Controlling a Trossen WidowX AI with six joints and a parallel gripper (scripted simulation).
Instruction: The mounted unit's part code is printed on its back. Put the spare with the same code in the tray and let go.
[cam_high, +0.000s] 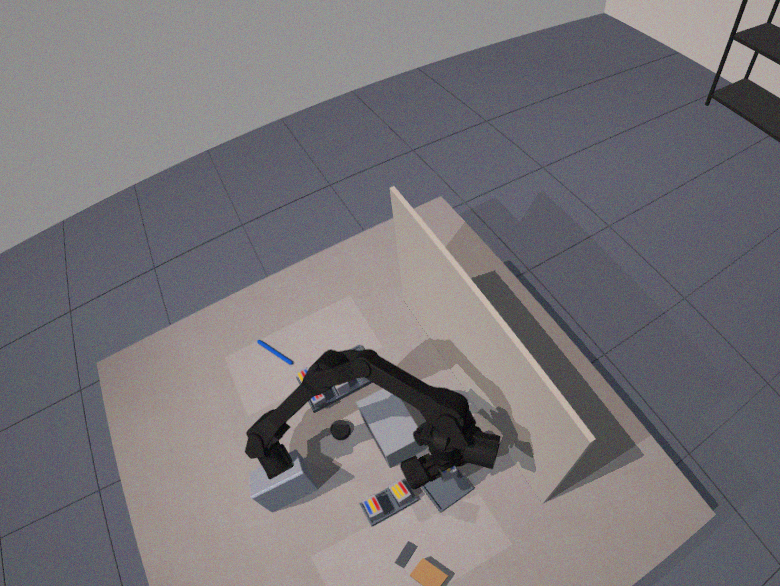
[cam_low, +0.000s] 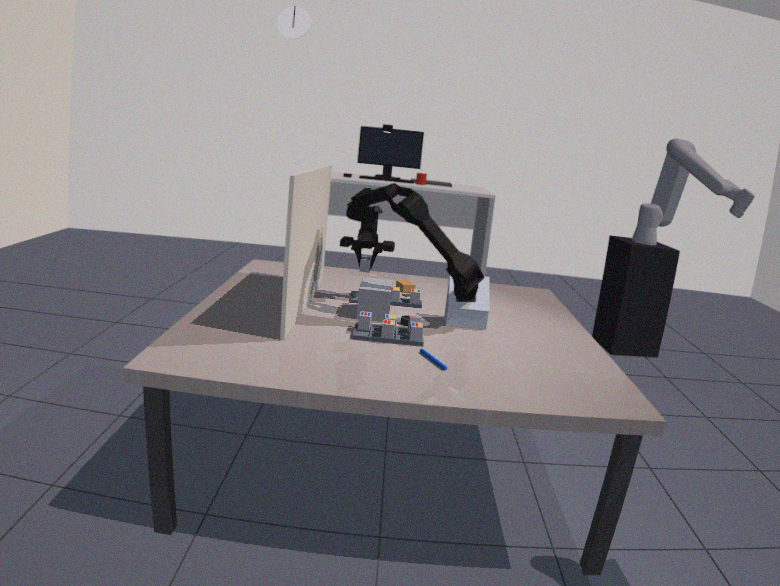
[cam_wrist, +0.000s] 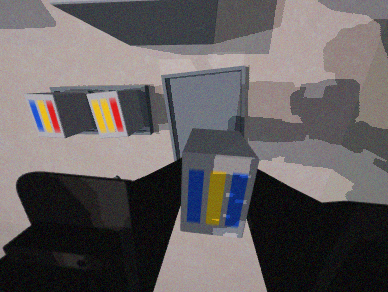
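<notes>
Now: gripper tip 11 cm above the dark grey tray, 1 cm to the right of it and 1 cm past it. The rest, counted from my gripper tip: orange block (17 cm to the right, 16 cm behind, 10 cm below); mounted unit (19 cm to the left, 6 cm below, 3 cm behind); beige board (19 cm ahead, 16 cm to the left, 11 cm above).
</notes>
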